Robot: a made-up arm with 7 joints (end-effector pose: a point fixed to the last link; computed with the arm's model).
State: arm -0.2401 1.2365 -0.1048 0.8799 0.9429 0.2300 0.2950
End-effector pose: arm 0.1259 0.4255 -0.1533 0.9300 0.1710 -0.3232 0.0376
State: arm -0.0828 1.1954 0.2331 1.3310 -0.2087 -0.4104 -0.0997
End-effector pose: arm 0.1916 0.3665 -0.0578 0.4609 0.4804 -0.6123 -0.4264
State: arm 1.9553 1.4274 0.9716 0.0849 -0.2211 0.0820 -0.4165
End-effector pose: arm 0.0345 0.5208 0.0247 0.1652 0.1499 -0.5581 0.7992
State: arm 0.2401 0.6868 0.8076 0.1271 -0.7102 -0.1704 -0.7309
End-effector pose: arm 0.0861 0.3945 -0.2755 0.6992 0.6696 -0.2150 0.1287
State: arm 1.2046 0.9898 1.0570 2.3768 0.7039 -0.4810 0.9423
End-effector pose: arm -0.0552 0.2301 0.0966 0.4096 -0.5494 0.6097 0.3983
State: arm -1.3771 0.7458 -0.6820 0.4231 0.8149 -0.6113 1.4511
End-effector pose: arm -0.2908 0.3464 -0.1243 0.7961 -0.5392 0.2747 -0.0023
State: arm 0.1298 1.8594 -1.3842 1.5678 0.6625 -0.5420 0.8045
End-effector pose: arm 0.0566 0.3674 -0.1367 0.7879 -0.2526 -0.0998 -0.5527
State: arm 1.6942 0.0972 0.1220 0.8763 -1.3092 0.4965 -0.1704
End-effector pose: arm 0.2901 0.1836 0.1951 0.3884 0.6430 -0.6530 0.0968
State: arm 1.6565 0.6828 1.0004 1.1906 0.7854 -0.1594 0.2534
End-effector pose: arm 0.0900 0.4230 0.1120 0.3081 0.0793 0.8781 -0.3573
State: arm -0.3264 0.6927 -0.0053 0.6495 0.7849 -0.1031 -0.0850
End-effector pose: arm 0.0327 0.3552 -0.2939 0.8948 0.2670 -0.2917 0.2071
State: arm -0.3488 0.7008 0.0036 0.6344 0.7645 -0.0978 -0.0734
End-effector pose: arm 0.0242 0.3594 -0.2927 0.9002 0.2740 -0.2755 0.1965
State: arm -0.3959 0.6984 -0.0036 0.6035 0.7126 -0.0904 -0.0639
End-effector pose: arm 0.0040 0.3605 -0.2952 0.9153 0.2838 -0.2319 0.1671
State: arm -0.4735 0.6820 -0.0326 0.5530 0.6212 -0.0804 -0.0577
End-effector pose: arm -0.0313 0.3572 -0.2996 0.9375 0.2921 -0.1521 0.1126
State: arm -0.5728 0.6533 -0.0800 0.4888 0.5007 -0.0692 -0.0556
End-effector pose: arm -0.0784 0.3497 -0.3005 0.9551 0.2904 -0.0451 0.0374
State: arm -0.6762 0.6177 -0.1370 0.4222 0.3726 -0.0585 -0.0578
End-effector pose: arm -0.1282 0.3395 -0.2941 0.9584 0.2735 0.0675 -0.0452
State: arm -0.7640 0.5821 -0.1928 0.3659 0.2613 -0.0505 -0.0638
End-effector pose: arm -0.1702 0.3286 -0.2828 0.9485 0.2459 0.1610 -0.1184
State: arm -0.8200 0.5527 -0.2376 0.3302 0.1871 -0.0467 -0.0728
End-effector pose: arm -0.1971 0.3190 -0.2732 0.9357 0.2197 0.2184 -0.1686
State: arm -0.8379 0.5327 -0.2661 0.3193 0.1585 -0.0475 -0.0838
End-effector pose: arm -0.2074 0.3116 -0.2710 0.9305 0.2050 0.2363 -0.1906
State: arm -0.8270 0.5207 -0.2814 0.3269 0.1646 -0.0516 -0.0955
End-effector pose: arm -0.2053 0.3061 -0.2757 0.9335 0.2018 0.2262 -0.1914
